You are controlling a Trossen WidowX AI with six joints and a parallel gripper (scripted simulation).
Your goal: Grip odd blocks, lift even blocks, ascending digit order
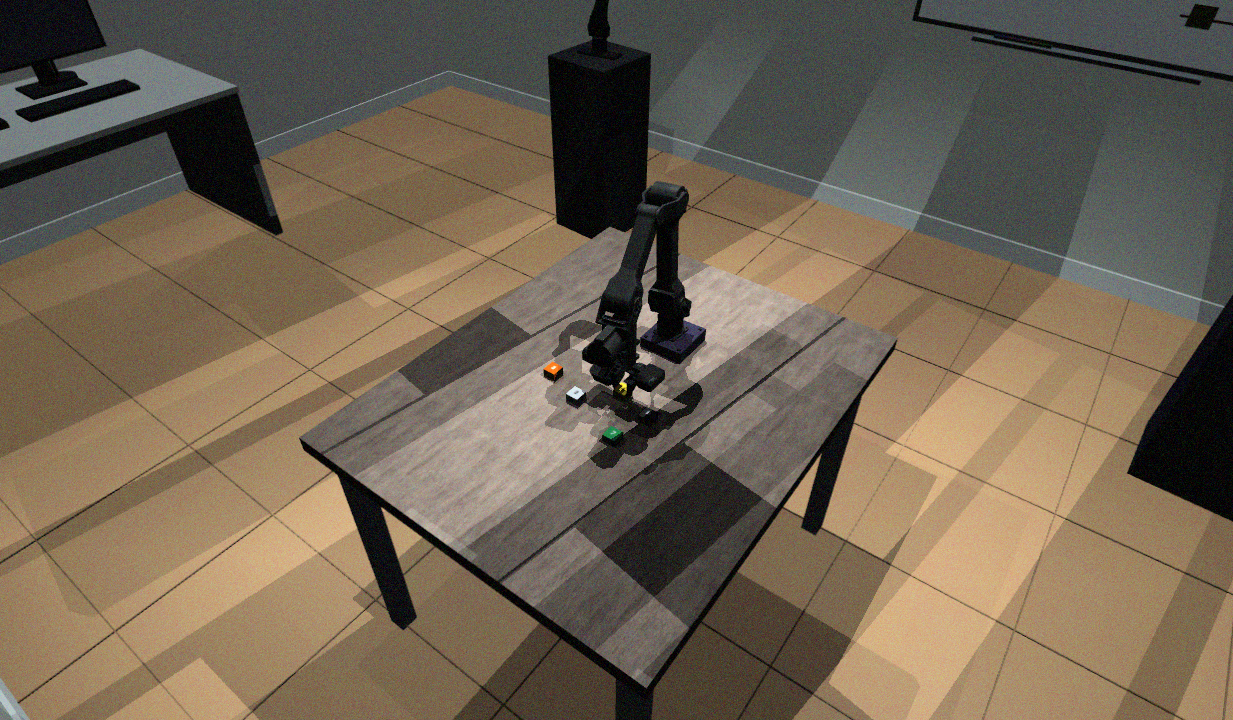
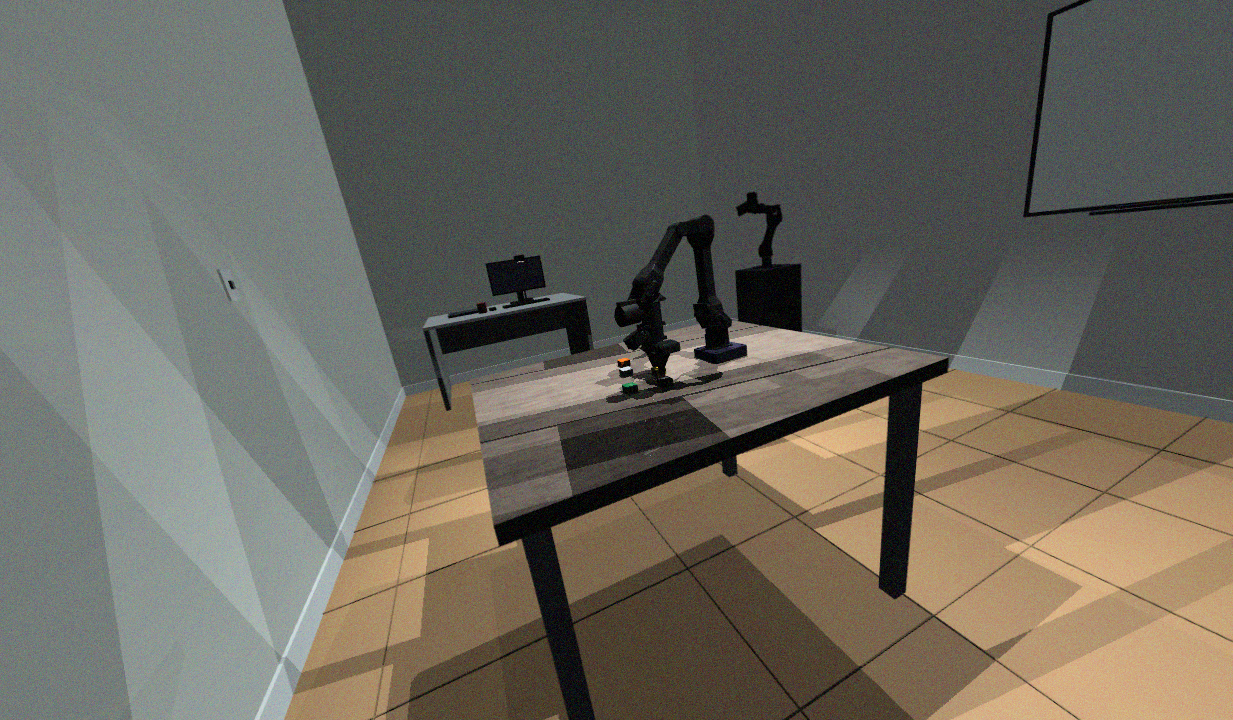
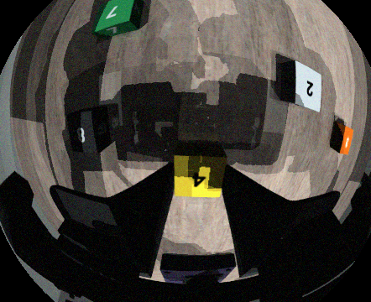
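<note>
Right now my gripper tip is 120 mm short of the green block and 70 mm to the right of it. The rest, counted from my gripper tip: white block (80 mm ahead, 70 mm to the right); black block (20 mm ahead, 90 mm to the left); yellow block (right at my gripper tip).
</note>
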